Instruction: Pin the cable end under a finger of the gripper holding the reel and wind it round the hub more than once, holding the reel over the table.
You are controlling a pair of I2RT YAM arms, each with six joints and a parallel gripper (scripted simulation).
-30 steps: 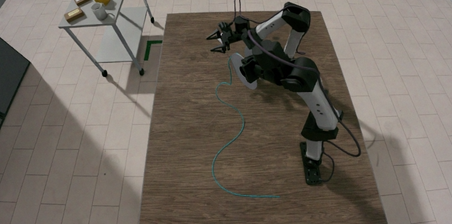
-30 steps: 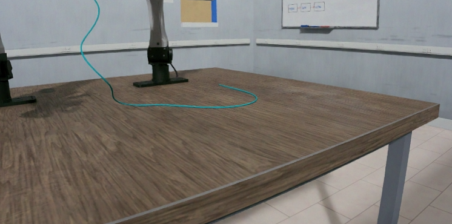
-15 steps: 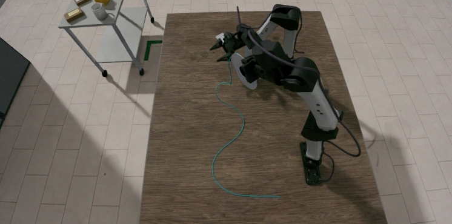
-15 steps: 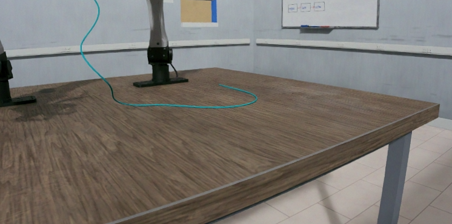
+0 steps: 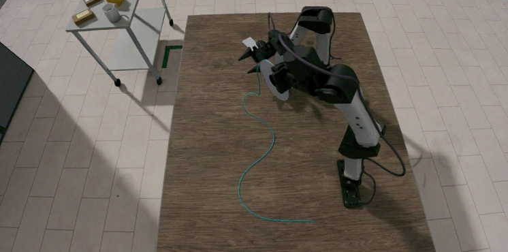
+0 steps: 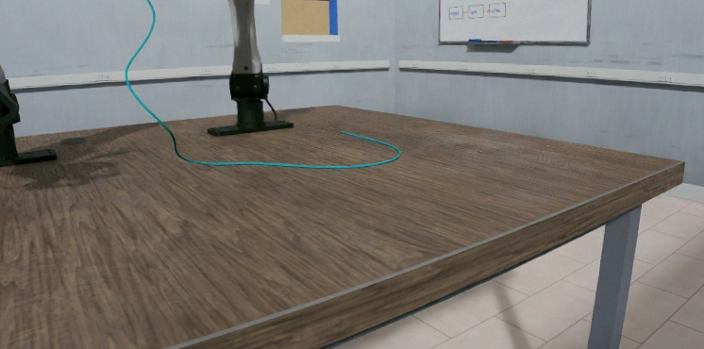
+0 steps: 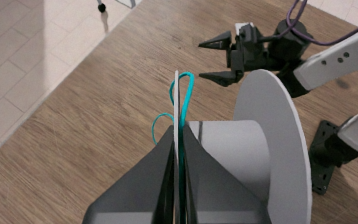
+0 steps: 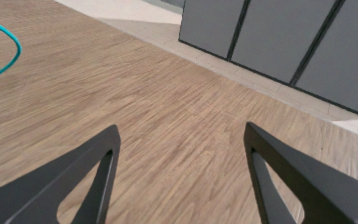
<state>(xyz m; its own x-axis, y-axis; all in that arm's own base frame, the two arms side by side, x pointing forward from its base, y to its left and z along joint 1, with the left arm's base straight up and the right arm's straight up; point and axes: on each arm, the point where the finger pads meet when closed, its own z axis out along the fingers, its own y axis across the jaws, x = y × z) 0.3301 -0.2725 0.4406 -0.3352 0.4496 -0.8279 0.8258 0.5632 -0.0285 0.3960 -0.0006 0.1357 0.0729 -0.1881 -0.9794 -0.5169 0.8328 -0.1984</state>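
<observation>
The grey reel is 3 cm behind my left hand, 1 cm to the right of it and 6 cm below it. From my left hand the other things lie so: white card: 3 cm ahead, 51 cm to the right, 44 cm below.
</observation>
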